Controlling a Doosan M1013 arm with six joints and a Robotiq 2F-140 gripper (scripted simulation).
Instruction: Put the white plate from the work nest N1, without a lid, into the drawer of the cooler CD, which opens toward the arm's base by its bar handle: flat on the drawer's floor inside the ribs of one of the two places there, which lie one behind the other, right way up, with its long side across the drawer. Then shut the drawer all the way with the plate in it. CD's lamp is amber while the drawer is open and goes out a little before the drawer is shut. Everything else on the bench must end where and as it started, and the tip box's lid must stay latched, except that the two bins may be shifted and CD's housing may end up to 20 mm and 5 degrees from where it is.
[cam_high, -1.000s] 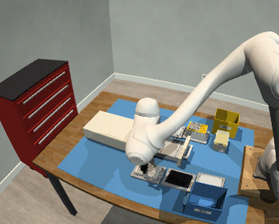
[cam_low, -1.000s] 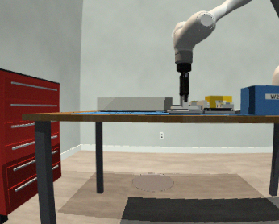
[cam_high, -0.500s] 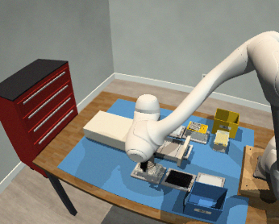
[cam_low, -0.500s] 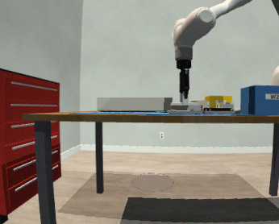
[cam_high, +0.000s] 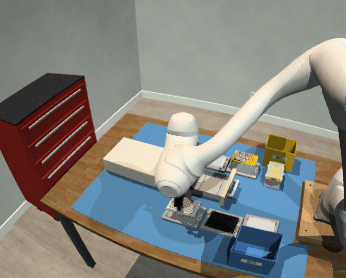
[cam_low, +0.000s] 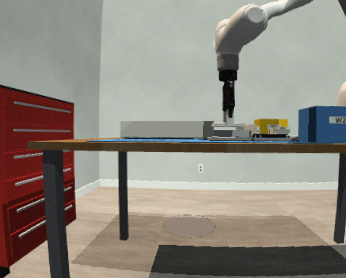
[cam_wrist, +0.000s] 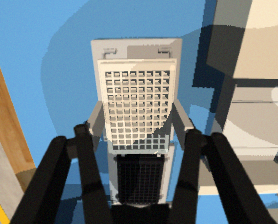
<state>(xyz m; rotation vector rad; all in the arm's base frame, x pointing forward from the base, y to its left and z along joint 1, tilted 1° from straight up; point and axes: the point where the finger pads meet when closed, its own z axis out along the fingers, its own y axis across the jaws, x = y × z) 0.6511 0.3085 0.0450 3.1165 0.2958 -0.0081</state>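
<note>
Right now the drawer is 2 cm ahead of my hand, 20 cm to the right of it and 6 cm below it. From my hand the other things lie so: black plate (17 cm behind, 3 cm to the right, 6 cm below); then cooler CD (15 cm ahead, 18 cm to the right, 5 cm below); then white plate (2 cm below).
</note>
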